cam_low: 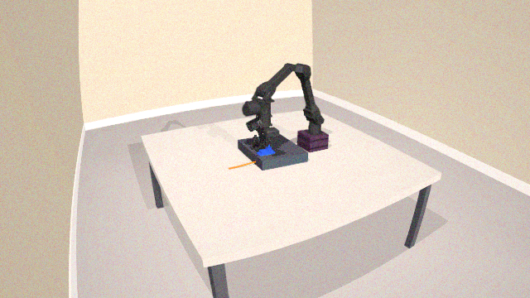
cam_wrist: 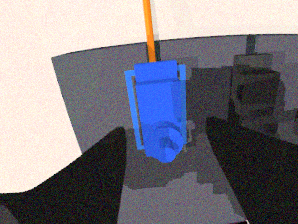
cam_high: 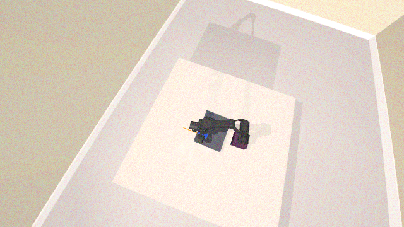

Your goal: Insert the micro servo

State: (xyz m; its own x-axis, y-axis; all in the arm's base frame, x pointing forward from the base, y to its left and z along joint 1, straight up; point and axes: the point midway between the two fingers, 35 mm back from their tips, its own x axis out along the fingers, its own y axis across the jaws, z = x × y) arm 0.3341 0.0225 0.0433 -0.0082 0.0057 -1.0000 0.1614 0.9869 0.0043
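The grey deck lies 13 cm behind my gripper tip, 5 cm to the right of it and 7 cm below it.
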